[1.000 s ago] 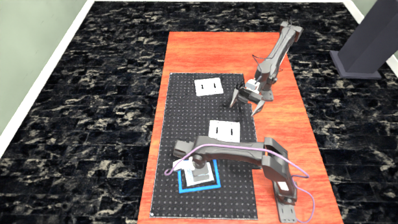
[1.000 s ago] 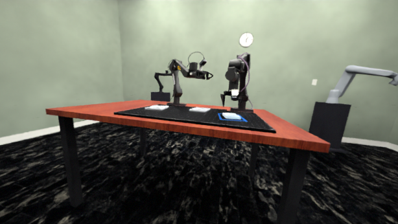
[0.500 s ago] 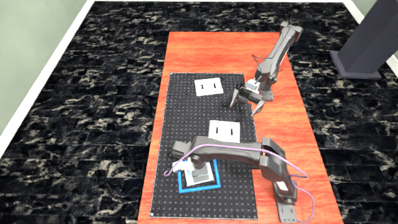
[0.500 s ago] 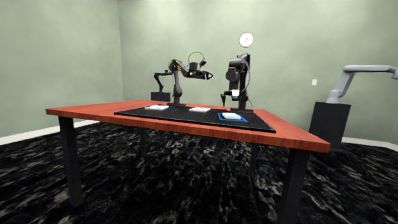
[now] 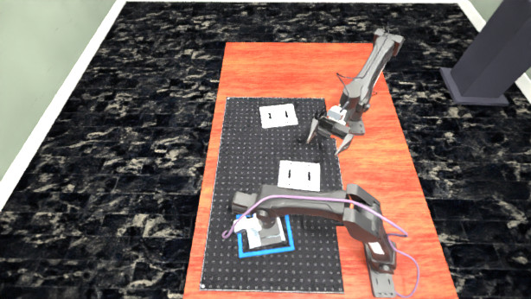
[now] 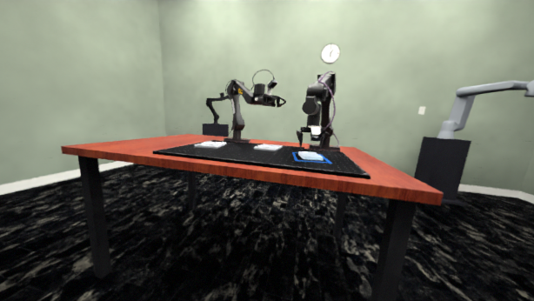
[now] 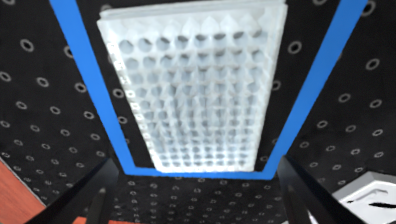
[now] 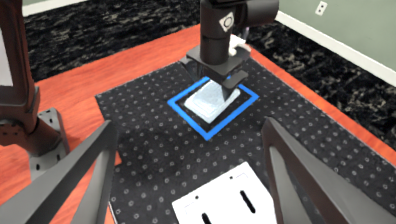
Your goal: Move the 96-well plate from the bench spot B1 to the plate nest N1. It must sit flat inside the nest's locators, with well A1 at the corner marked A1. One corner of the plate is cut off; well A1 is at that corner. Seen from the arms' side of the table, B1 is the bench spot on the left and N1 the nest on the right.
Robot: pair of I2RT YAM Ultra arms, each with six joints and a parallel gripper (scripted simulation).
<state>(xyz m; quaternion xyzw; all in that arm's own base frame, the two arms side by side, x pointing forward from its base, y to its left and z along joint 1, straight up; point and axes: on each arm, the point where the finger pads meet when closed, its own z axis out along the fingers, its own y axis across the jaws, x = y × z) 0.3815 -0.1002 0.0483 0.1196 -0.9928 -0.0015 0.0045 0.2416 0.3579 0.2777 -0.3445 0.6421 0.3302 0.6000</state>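
The 96-well plate is 40 mm below my left hand and 10 mm ahead of it. Round my left hand: nest plate 550 mm to the right, 40 mm below, 20 mm behind.
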